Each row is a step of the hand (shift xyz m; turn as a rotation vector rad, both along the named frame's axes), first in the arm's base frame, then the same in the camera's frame.
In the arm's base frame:
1: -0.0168 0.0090 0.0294 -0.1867 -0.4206 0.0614
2: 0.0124 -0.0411 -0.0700 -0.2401 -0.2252 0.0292
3: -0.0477 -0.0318 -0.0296 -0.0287 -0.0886 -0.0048
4: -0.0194 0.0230 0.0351 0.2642 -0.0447 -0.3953
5: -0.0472 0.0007 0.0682 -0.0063 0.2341 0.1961
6: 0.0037 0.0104 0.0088 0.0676 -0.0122 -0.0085
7: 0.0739 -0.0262 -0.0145 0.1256 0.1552 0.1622
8: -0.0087 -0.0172 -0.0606 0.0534 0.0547 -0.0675
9: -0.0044 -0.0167 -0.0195 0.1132 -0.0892 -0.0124
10: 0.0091 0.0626 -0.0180 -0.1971 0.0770 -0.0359
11: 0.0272 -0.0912 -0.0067 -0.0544 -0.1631 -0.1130
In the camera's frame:
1: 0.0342 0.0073 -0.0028 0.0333 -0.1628 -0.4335
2: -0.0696 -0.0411 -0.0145 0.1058 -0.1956 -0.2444
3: 0.0003 -0.0596 -0.0248 -0.0122 -0.0375 -0.0845
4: 0.0441 0.0110 0.0083 -0.4604 -0.0581 0.1128
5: 0.0783 0.0078 -0.0262 0.2134 0.1538 0.1553
6: 0.0070 0.0099 0.0073 -0.0534 0.0440 -0.0022
7: -0.0659 0.0430 -0.0127 0.0801 0.2208 0.1050
8: -0.0420 -0.0477 0.0028 -0.0647 0.0053 0.0787
9: -0.0159 -0.0182 -0.0097 -0.1093 0.0650 -0.0689
10: 0.0009 0.0044 0.0656 0.1260 -0.1611 0.0651
11: -0.0504 0.0032 -0.0809 -0.0942 -0.1366 -0.1216

